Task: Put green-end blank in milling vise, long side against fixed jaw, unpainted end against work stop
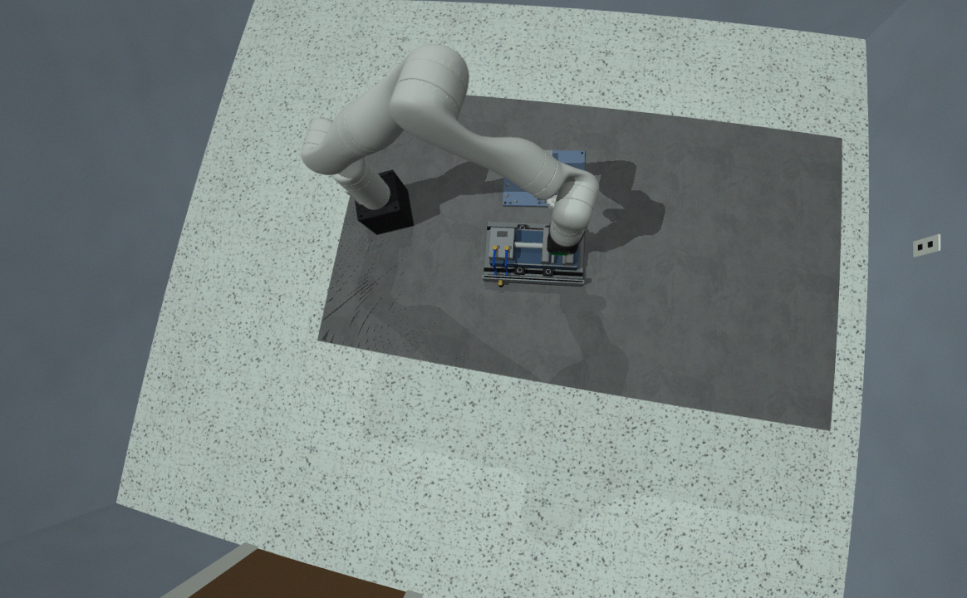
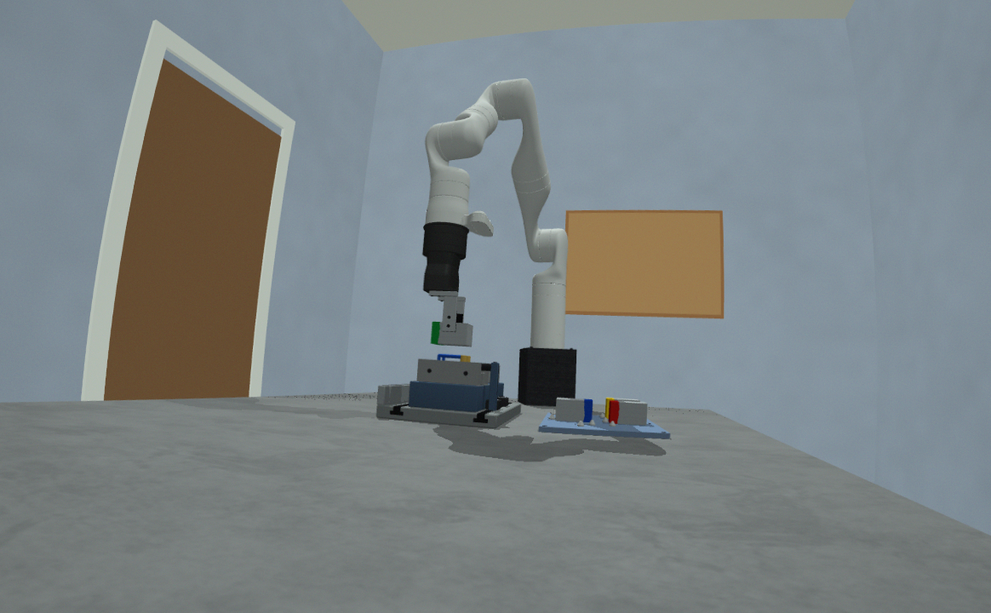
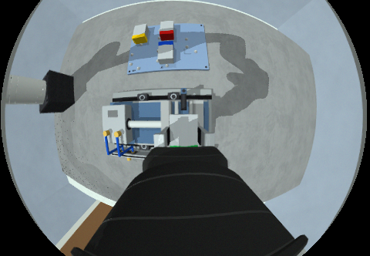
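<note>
My hand is 8 cm above the fixed jaw, 3 cm short of it and 1 cm to the right of it. Also, from my hand: green-ended blank: 2 cm below; milling vise: 12 cm below, 7 cm behind, 1 cm to the left; work stop rod: 7 cm below, 5 cm to the left.
</note>
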